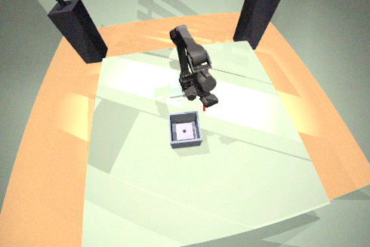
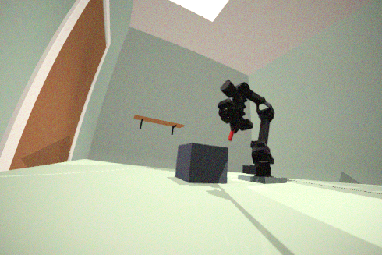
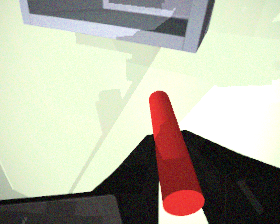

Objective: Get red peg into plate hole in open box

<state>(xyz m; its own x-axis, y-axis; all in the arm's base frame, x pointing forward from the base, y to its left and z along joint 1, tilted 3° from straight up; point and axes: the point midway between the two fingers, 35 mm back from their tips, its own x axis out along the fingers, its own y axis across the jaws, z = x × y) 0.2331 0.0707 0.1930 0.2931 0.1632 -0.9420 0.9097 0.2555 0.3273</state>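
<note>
Now: the pale plate 80 mm ahead of my gripper tip, 110 mm to the right of it and 150 mm below it. From my gripper tip the other things lie so: red peg 10 mm to the right.
</note>
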